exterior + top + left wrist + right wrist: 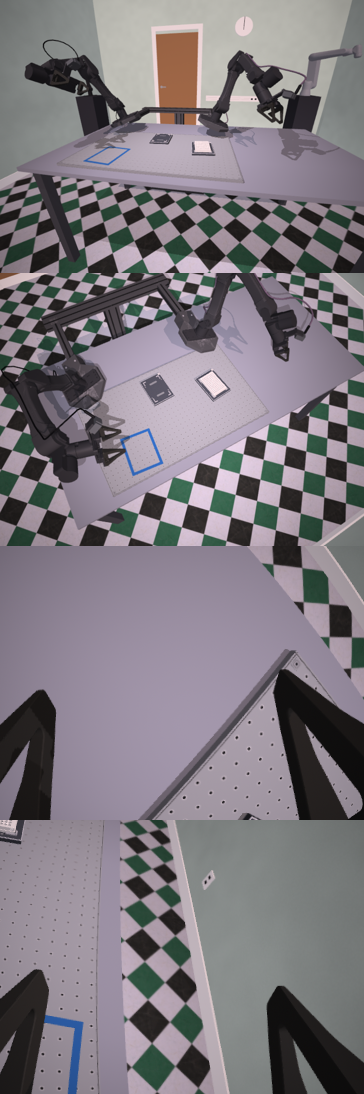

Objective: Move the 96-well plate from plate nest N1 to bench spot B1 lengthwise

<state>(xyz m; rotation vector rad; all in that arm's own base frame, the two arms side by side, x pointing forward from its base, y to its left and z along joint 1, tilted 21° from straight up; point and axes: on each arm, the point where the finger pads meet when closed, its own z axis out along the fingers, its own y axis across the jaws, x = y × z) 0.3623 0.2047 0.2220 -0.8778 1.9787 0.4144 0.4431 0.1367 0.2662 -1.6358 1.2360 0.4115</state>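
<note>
My left gripper is now 32 cm to the left of the white 96-well plate, 19 cm above it and 12 cm past it.
</note>
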